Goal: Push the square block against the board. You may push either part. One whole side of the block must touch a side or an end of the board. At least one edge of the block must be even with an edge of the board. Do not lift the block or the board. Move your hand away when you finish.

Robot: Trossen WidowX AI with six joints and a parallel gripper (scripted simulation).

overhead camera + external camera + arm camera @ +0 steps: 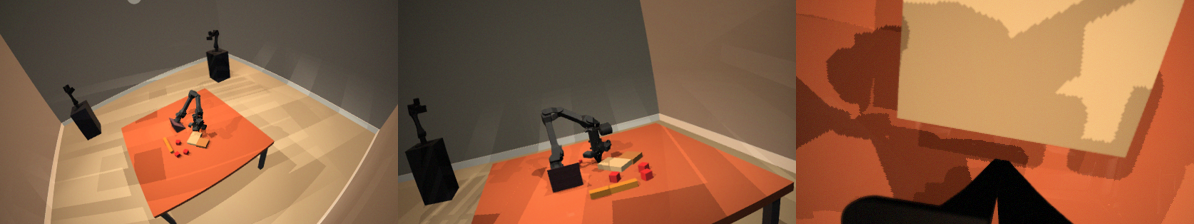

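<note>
Right now the pale board is 7 cm ahead of my gripper tip, 8 cm to the right of it and 1 cm above it. Also, from my gripper tip: brown square block (17 cm ahead, 5 cm to the right, 1 cm above); yellow bar (2 cm behind, 35 cm to the right, 1 cm above).
</note>
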